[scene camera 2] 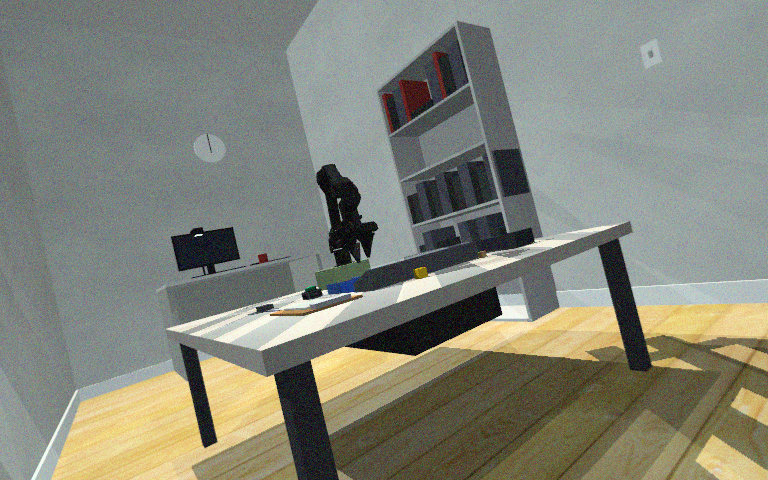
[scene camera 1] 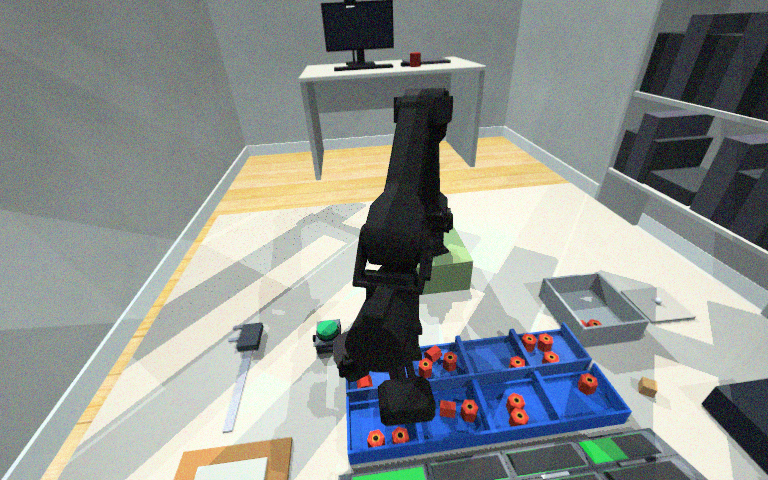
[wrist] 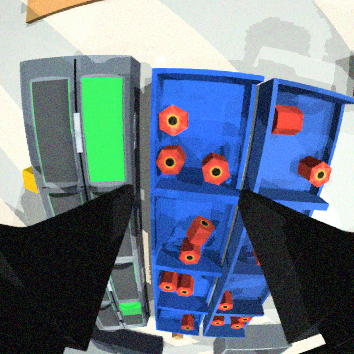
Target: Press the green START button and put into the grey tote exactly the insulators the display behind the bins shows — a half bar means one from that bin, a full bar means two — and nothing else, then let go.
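Where they show: gripper, fingertip midpoint: (scene camera 2: pixel 363 260) (wrist: pixel 187 194); arm's base at its link origin: (scene camera 2: pixel 344 264).
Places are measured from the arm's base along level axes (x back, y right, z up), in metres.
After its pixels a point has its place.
Observation:
The green START button (scene camera 1: pixel 327 330) @(x -0.127, y 0.280, z -0.044 m) (scene camera 2: pixel 310 288) @(x -0.133, y 0.291, z -0.049 m) stands left of the blue bins (scene camera 1: pixel 491 373) (wrist: pixel 207 76). Red insulators (scene camera 1: pixel 515 401) (wrist: pixel 172 120) lie in the bins; three show in the near-left bin in the wrist view. The grey tote (scene camera 1: pixel 616 335) @(x -0.320, y -0.241, z -0.059 m) has red insulators (scene camera 1: pixel 592 323) @(x -0.283, y -0.219, z -0.054 m) in its near corner, partly hidden by its wall. The display (wrist: pixel 136 102) @(x -0.385, y 0.272, z -0.076 m) shows a full green bar (wrist: pixel 102 130) @(x -0.407, y 0.251, z -0.039 m) at one end and a half green bar (scene camera 1: pixel 603 451) @(x -0.478, y -0.036, z -0.037 m) at the other. My gripper (wrist: pixel 187 194) @(x -0.338, y 0.208, z 0.003 m) (scene camera 2: pixel 362 258) @(x -0.338, y 0.208, z 0.003 m) is open and empty above the bins; my arm hides its fingers in scene camera 1.
A grey lid (scene camera 1: pixel 673 308) @(x -0.296, y -0.430, z -0.076 m) lies beside the tote. A caliper (scene camera 1: pixel 240 379) @(x -0.153, y 0.452, z -0.080 m) and an orange-edged board (scene camera 1: pixel 283 455) @(x -0.315, y 0.385, z -0.078 m) lie left of the bins. A green block (scene camera 1: pixel 450 275) @(x -0.072, y -0.017, z -0.034 m) stands behind the bins. A small tan block (scene camera 1: pixel 647 387) @(x -0.418, y -0.202, z -0.065 m) and a yellow block (scene camera 2: pixel 420 272) @(x -0.565, y 0.222, z -0.067 m) (wrist: pixel 30 180) @(x -0.552, y 0.211, z -0.056 m) lie nearby.

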